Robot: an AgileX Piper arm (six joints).
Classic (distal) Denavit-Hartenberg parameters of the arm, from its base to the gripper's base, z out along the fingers. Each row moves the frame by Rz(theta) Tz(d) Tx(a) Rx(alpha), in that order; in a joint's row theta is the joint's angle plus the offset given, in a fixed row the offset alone. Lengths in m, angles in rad.
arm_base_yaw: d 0.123  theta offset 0  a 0  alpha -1.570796
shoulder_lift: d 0  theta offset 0.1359  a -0.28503  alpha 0
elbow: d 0  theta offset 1.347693  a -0.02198  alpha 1.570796
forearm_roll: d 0.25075  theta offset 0  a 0  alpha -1.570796
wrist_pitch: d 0  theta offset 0  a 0  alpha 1.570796
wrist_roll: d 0.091  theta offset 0  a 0  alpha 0
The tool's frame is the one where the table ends.
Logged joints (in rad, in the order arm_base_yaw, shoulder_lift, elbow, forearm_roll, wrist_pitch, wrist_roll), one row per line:
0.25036 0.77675 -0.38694 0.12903 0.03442 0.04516
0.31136 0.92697 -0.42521 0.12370 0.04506 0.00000
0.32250 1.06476 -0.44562 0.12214 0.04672 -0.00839
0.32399 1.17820 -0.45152 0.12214 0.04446 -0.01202
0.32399 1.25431 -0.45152 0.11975 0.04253 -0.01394
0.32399 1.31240 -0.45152 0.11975 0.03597 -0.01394
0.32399 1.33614 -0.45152 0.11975 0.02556 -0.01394
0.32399 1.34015 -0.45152 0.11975 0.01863 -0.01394
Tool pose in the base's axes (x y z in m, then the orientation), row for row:
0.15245 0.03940 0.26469 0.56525 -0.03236 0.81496 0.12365
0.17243 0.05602 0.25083 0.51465 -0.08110 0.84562 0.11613
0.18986 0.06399 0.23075 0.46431 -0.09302 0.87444 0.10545
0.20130 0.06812 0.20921 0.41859 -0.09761 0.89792 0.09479
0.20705 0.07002 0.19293 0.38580 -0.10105 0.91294 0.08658
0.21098 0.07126 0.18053 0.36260 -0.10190 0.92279 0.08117
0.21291 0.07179 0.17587 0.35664 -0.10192 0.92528 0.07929
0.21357 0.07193 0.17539 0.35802 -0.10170 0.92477 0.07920
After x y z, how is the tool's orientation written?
As a quaternion, w x y z.
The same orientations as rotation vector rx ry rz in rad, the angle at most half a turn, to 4 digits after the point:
-0.0761 1.9167 0.2908
-0.1949 2.0321 0.2791
-0.2285 2.1483 0.2591
-0.2448 2.2521 0.2377
-0.2573 2.3249 0.2205
-0.2624 2.3759 0.2090
-0.2632 2.3891 0.2047
-0.2624 2.3862 0.2044

